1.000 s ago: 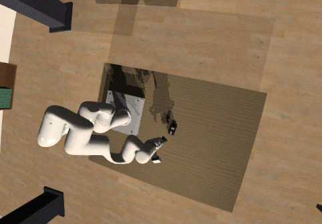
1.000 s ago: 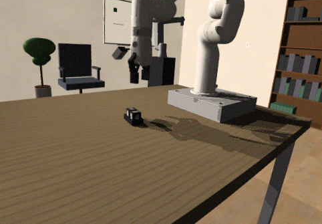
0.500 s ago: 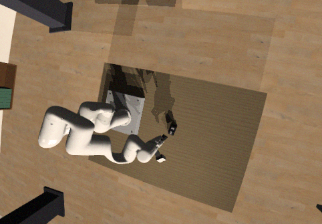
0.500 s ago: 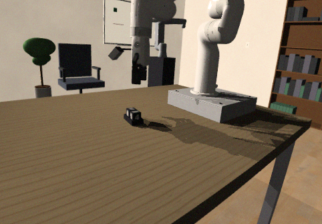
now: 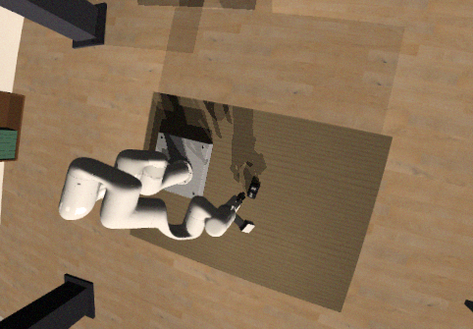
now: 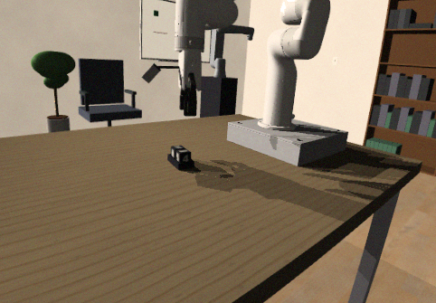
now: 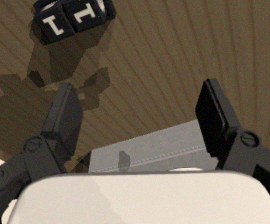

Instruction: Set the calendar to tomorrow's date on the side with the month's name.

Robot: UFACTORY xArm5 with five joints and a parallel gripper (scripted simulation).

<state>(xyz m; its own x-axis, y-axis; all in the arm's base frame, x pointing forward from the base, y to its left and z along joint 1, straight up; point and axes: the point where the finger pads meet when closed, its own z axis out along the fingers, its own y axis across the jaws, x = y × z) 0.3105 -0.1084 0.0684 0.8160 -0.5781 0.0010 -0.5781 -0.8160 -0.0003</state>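
The dark calendar tray is 120 mm below my hand, 50 mm ahead of it and 40 mm to the left of it.
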